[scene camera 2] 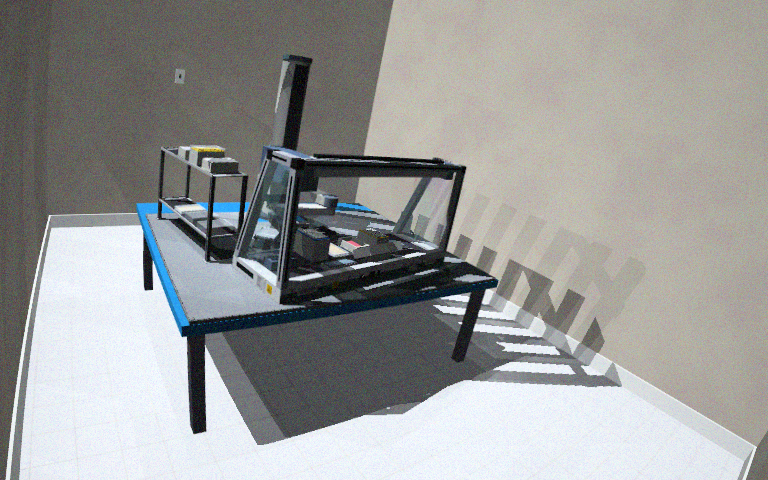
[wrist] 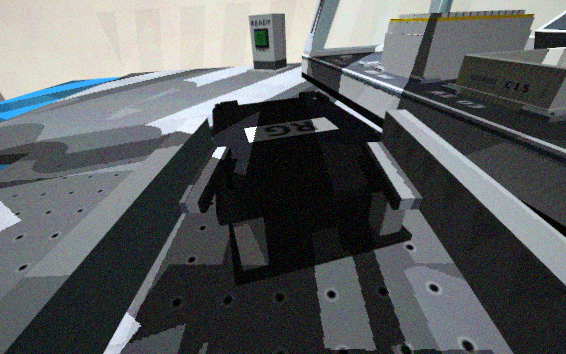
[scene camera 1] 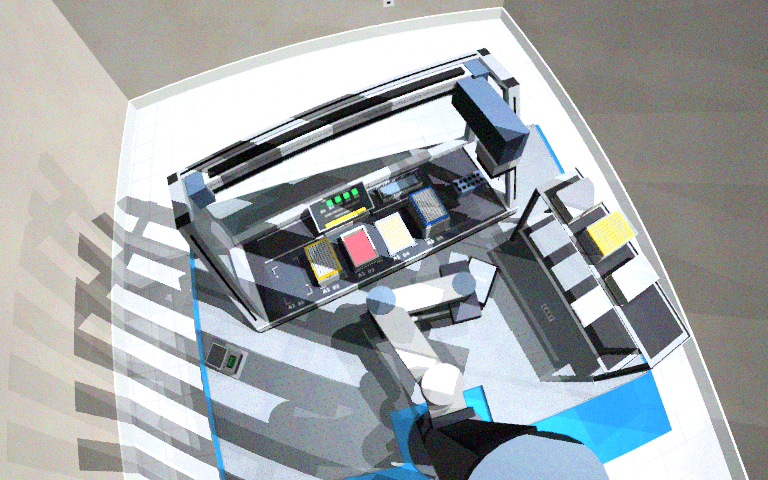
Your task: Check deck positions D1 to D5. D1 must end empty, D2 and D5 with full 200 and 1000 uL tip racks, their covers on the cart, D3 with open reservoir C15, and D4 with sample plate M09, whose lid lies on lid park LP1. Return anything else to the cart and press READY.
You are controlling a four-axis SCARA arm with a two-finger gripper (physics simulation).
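Frame: origin at the arm's base, x ahead, y right, z down, level; centimetres.
Seen in the pictures: gripper, fingertip midpoint: [wrist: 295, 133].
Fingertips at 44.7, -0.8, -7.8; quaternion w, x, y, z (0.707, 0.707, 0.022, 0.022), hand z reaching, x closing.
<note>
Pixels of each thing's middle, then the offset from my fingertips to it, as dx, dy, dz. "spot": a spot on its surface instead.
- yellow-rimmed tip rack at the middle of its body: [wrist: 449, 43] [scene camera 1: 324, 261] [scene camera 2: 372, 238] +20.7, -21.7, -1.6
- open red reservoir C15 at the middle of its body: [wrist: 556, 76] [scene camera 1: 359, 247] [scene camera 2: 353, 244] +22.9, -9.5, +0.1
- pale plate at the middle of its body: [scene camera 1: 394, 232] +25.3, +2.7, +0.9
- clear bluish lid at a spot on its surface: [scene camera 1: 399, 186] spot: +40.9, +8.8, -0.6
- READY box at the middle of its body: [wrist: 268, 43] [scene camera 1: 225, 358] [scene camera 2: 405, 224] -2.6, -61.0, +0.0
- green button at the middle of its body: [wrist: 261, 38] -4.2, -58.5, -1.5
- cart at the middle of its body: [scene camera 1: 590, 281] [scene camera 2: 197, 198] -12.6, +54.6, -11.3
- yellow-topped box at the middle of its body: [scene camera 1: 611, 232] [scene camera 2: 207, 150] -6.2, +53.3, -34.3
- deck's glazed frame at a spot on its surface: [scene camera 2: 287, 232] spot: +56.1, +41.0, -19.7
- status panel at a spot on its surface: [scene camera 1: 341, 206] spot: +36.5, -11.9, -5.0
The gripper [wrist: 300, 172] is shut and empty, its fingers still apart, above the black RG stand [wrist: 295, 170]. The arm hides it in scene camera 1. On the deck, D1 at the left looks bare. D2 bears a yellow-rimmed tip rack [scene camera 1: 322, 261] [wrist: 455, 45], D3 the open red reservoir C15 [scene camera 1: 357, 247] [wrist: 505, 82], D4 a pale plate [scene camera 1: 394, 233], D5 a blue-rimmed tip rack [scene camera 1: 430, 208] [scene camera 2: 312, 244]. A clear bluish lid [scene camera 1: 399, 186] lies behind D4. The READY box [scene camera 1: 225, 360] [wrist: 270, 45] shows a green button [wrist: 261, 38].
The cart [scene camera 1: 651, 322] [scene camera 2: 210, 217] stands right of the deck. Its top shelf holds a yellow-topped box [scene camera 1: 611, 233] [scene camera 2: 207, 153] between two pale boxes; pale flat items lie below. The deck's glazed frame [scene camera 2: 287, 232] surrounds the deck. A status panel [scene camera 1: 341, 206] with green lights stands behind D3.
</note>
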